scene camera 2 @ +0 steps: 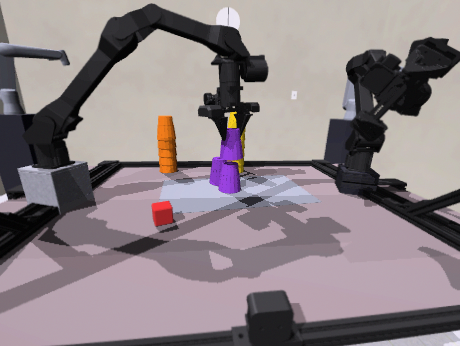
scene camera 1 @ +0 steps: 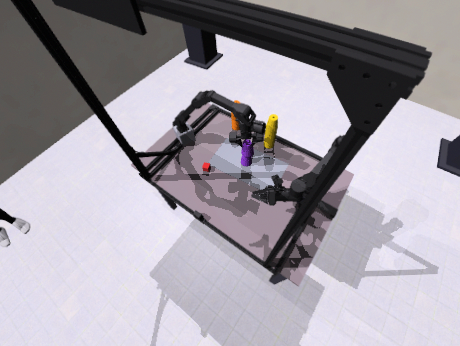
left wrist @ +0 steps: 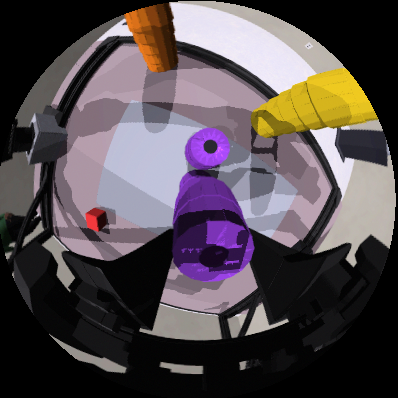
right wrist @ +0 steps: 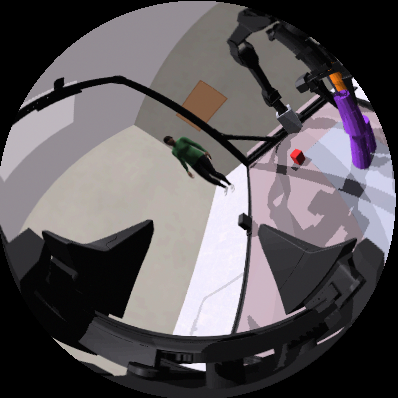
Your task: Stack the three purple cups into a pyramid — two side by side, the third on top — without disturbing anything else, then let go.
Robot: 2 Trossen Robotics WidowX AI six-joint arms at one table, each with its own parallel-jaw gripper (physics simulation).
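Seen in the pictures: left gripper, fingertip midpoint: (scene camera 2: pixel 231 139) (scene camera 1: pixel 247 146) (left wrist: pixel 209 233) (right wrist: pixel 346 106); right gripper, fingertip midpoint: (scene camera 2: pixel 380 97) (scene camera 1: pixel 251 194) (right wrist: pixel 207 228); left arm's base, origin of the base link: (scene camera 2: pixel 54 164) (scene camera 1: pixel 182 128) (right wrist: pixel 282 110); right arm's base, origin of the base link: (scene camera 2: pixel 357 168).
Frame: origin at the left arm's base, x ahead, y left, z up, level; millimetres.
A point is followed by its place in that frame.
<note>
One purple cup (scene camera 2: pixel 229 178) {z -59, x 412, y 190 mm} (right wrist: pixel 360 152) {z -56, x 435, y 211 mm} stands upside down on the pale blue mat (scene camera 2: pixel 292 194) {z -106, x 605, y 230 mm} (left wrist: pixel 135 165) {z -106, x 291, y 154 mm}. Another purple cup (scene camera 2: pixel 216 171) {z -58, x 355, y 245 mm} (left wrist: pixel 209 142) {z -20, x 351, y 276 mm} stands upside down close behind it, a little to the left in scene camera 2. My left gripper (scene camera 2: pixel 232 134) {z 56, x 410, y 218 mm} (left wrist: pixel 209 233) {z 56, x 410, y 218 mm} is shut on the third purple cup (scene camera 2: pixel 231 146) {z 39, x 416, y 190 mm} (left wrist: pixel 213 250) {z 48, x 433, y 208 mm} (right wrist: pixel 349 111) {z 56, x 435, y 211 mm}, upside down and upright above the front cup. Its lower rim overlaps the lower cups' tops in scene camera 2; I cannot tell whether they touch. My right gripper (right wrist: pixel 207 228) {z 171, x 705, y 15 mm} is open and empty, raised away from the cups.
An orange cup stack (scene camera 2: pixel 166 145) {z 3, x 138, y 319 mm} (left wrist: pixel 157 40) {z -8, x 157, y 336 mm} stands at the back left. A yellow cup stack (scene camera 1: pixel 271 131) {z 62, x 411, y 402 mm} (left wrist: pixel 315 104) {z 58, x 381, y 392 mm} stands behind the purple cups. A red cube (scene camera 1: pixel 206 167) {z -67, x 315, y -19 mm} (scene camera 2: pixel 162 213) {z -77, x 311, y -30 mm} (left wrist: pixel 96 219) {z -68, x 308, y 8 mm} lies at the front left of the mat. Black rails edge the table.
</note>
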